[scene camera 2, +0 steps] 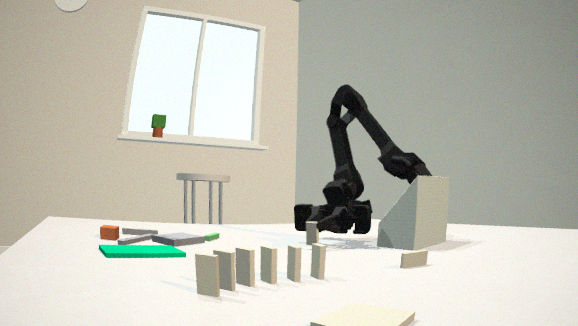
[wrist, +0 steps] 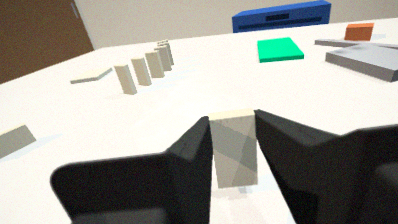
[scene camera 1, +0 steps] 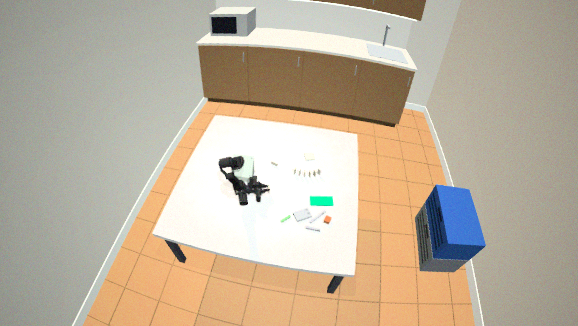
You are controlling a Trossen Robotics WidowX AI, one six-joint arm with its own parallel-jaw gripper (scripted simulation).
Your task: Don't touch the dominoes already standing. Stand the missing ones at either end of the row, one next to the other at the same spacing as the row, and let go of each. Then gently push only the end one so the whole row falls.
Labels:
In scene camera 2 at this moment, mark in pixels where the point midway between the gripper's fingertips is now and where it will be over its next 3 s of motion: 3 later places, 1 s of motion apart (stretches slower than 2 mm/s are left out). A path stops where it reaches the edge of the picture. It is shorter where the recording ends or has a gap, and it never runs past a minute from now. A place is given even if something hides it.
My gripper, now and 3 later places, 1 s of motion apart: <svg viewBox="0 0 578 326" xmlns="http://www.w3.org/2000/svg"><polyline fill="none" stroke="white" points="311,225 311,207 317,203 311,236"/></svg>

